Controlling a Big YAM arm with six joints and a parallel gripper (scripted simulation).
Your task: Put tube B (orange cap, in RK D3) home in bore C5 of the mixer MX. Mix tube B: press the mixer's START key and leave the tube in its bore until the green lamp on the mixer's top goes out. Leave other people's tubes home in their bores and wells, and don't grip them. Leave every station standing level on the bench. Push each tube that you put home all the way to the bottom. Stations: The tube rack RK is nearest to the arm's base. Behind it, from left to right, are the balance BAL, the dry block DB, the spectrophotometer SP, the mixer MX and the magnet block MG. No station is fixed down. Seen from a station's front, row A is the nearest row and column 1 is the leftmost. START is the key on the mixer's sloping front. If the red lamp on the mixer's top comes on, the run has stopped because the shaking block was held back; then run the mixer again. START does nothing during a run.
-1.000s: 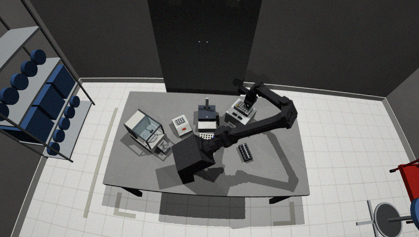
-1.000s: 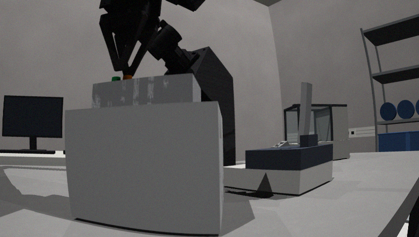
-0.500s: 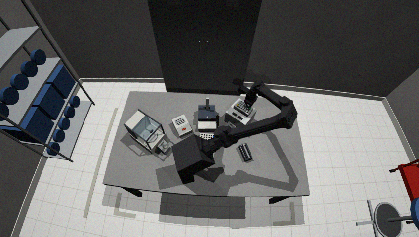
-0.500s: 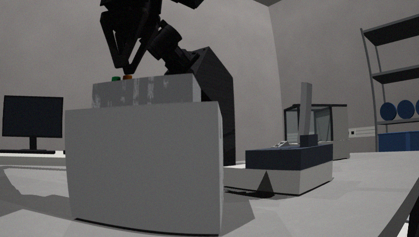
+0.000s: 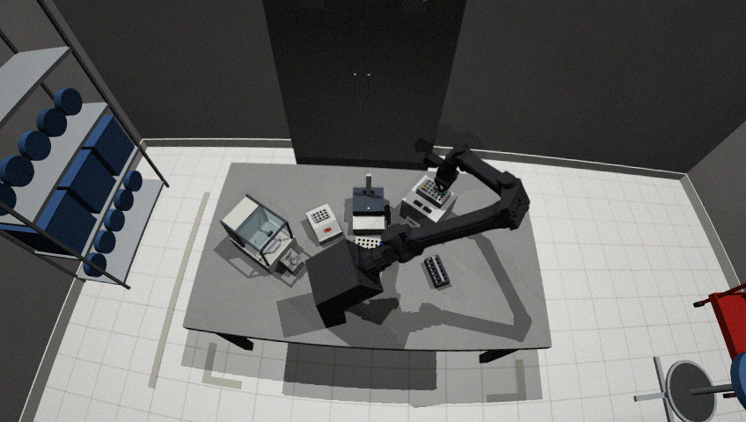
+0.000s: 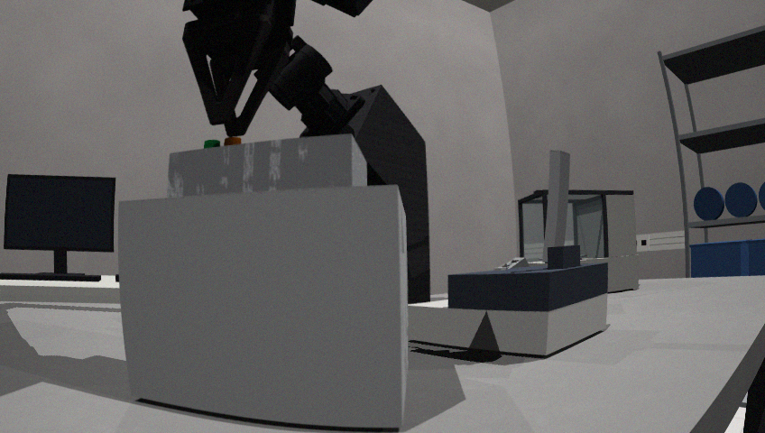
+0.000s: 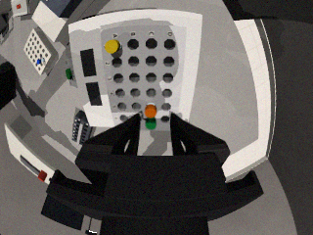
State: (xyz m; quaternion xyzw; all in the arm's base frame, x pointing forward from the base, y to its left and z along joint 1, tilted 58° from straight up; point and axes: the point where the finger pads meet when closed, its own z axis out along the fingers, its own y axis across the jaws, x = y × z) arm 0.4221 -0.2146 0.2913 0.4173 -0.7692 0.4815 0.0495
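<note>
Right now the green-capped tube is 10 mm behind my hand, 10 mm to the right of it and 40 mm below it. Round my hand: yellow-capped tube (20 mm ahead, 80 mm to the left, 40 mm below); green start key (120 mm behind, 150 mm to the left, 130 mm below); perforated shaking block (10 mm ahead, 30 mm to the left, 40 mm below).
</note>
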